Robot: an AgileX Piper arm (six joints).
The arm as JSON. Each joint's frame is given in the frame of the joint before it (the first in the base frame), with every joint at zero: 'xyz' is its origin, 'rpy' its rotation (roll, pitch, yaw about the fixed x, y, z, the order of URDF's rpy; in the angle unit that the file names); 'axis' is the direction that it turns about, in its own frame. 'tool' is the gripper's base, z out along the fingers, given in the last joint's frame.
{
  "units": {
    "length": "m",
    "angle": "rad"
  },
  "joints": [
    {
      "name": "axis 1",
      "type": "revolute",
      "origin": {
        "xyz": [
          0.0,
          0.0,
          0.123
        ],
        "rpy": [
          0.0,
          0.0,
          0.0
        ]
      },
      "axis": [
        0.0,
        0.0,
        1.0
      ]
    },
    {
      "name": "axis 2",
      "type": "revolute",
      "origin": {
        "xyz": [
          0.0,
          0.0,
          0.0
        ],
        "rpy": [
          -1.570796,
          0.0,
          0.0
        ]
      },
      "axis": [
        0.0,
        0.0,
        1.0
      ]
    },
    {
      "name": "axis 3",
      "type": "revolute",
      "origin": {
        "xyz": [
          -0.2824,
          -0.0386,
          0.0
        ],
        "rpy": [
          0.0,
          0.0,
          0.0
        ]
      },
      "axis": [
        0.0,
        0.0,
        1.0
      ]
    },
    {
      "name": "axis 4",
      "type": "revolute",
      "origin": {
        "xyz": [
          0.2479,
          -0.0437,
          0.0
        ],
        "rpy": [
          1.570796,
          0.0,
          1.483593
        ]
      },
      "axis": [
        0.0,
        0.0,
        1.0
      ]
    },
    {
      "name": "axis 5",
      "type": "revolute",
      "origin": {
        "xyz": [
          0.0,
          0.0,
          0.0
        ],
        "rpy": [
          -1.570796,
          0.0,
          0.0
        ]
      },
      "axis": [
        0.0,
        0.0,
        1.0
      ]
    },
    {
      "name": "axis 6",
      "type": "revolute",
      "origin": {
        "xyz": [
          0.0,
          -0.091,
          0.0
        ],
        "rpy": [
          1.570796,
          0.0,
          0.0
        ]
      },
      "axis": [
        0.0,
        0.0,
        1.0
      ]
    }
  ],
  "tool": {
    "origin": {
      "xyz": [
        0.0,
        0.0,
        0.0
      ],
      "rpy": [
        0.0,
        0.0,
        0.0
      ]
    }
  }
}
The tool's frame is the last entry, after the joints.
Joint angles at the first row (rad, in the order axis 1, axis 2, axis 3, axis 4, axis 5, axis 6):
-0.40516 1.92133 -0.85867 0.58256 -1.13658 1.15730
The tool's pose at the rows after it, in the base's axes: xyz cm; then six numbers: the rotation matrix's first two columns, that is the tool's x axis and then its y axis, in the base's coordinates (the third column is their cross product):
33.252 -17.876 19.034 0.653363 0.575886 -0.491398 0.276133 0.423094 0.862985
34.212 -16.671 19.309 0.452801 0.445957 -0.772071 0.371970 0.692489 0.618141
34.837 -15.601 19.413 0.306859 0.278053 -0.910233 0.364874 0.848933 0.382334
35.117 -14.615 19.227 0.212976 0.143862 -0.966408 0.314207 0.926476 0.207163
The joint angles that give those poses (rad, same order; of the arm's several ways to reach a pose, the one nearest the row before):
-0.40516 1.92132 -0.85864 0.41414 -1.13659 0.82394
-0.40516 1.92134 -0.85867 0.22429 -1.13659 0.54868
-0.40518 1.92133 -0.85867 0.07342 -1.13657 0.35598
-0.40515 1.92133 -0.85089 -0.04967 -1.13657 0.23902

